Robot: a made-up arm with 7 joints.
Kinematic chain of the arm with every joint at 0, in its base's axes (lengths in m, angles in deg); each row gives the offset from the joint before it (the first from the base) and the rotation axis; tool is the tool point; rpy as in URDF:
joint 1: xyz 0 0 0.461 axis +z
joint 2: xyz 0 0 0 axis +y
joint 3: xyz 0 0 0.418 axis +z
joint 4: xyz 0.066 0 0 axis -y
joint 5: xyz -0.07 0 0.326 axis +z
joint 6: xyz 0 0 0 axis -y
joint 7: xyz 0.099 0 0 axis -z
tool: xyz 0 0 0 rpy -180 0 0
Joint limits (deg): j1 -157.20..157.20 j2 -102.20..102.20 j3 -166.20..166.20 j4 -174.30..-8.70 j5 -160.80..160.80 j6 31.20..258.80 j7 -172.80..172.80
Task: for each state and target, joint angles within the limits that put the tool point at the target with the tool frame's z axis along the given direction. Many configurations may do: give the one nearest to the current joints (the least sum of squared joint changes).
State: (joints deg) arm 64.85 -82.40 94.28 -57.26 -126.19 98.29 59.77
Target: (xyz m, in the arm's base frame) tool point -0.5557 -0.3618 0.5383 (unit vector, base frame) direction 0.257 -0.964 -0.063
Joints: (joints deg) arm 76.61 -102.20 71.06 -102.23 -160.51 54.33 59.77
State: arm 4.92 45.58 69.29 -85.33 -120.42 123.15 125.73
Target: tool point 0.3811 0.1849 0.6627 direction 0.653 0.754 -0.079
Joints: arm -39.57 65.28 99.70 -116.94 -149.90 150.35 125.73
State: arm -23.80 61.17 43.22 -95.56 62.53 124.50 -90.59
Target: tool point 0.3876 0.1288 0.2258 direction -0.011 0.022 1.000
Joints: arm -47.42 97.63 56.79 -128.88 61.13 71.41 -90.59
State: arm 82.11 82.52 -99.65 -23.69 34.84 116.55 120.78
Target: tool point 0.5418 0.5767 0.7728 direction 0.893 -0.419 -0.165
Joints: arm 57.74 72.64 -105.20 -28.06 30.39 118.68 120.78
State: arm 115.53 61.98 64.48 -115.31 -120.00 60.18 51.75
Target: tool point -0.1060 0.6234 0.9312 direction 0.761 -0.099 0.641
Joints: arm 77.39 24.28 37.58 -67.62 -148.99 69.86 51.75
